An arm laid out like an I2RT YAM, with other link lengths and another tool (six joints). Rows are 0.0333 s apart.
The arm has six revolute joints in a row. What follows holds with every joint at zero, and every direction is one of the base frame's. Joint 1 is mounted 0.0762 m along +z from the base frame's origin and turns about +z. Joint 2 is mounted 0.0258 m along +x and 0.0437 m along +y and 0.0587 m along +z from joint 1 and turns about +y. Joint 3 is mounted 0.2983 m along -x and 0.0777 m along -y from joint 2 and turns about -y. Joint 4 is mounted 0.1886 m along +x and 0.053 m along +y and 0.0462 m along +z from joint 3 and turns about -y. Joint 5 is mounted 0.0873 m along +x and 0.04 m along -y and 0.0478 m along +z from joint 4 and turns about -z. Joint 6 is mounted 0.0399 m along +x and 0.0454 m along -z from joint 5 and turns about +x. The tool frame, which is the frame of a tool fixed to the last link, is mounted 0.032 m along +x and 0.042 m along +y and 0.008 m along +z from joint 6; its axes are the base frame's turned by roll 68.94, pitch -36.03 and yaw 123.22 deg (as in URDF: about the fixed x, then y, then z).
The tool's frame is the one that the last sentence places.
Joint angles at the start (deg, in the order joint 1, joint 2, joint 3, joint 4, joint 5, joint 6): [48.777, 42.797, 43.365, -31.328, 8.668, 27.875]
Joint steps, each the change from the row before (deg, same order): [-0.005, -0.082, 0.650, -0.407, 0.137, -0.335]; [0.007, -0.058, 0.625, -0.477, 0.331, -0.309]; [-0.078, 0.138, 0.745, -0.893, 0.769, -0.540]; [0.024, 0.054, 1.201, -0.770, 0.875, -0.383]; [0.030, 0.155, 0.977, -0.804, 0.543, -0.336]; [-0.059, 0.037, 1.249, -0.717, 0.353, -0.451]
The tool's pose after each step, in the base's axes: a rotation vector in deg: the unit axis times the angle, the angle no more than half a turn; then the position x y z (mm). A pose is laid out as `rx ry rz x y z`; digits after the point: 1 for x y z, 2 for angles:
-97.99 -72.55 -106.57 97.8 113.4 329.8
-97.88 -72.83 -107.05 97.7 112.7 332.2
-98.47 -73.65 -107.46 98.2 111.9 333.5
-98.56 -73.91 -108.52 98.7 111.0 338.0
-98.73 -74.35 -108.97 98.9 110.5 341.0
-98.40 -74.58 -109.78 98.8 109.7 346.1

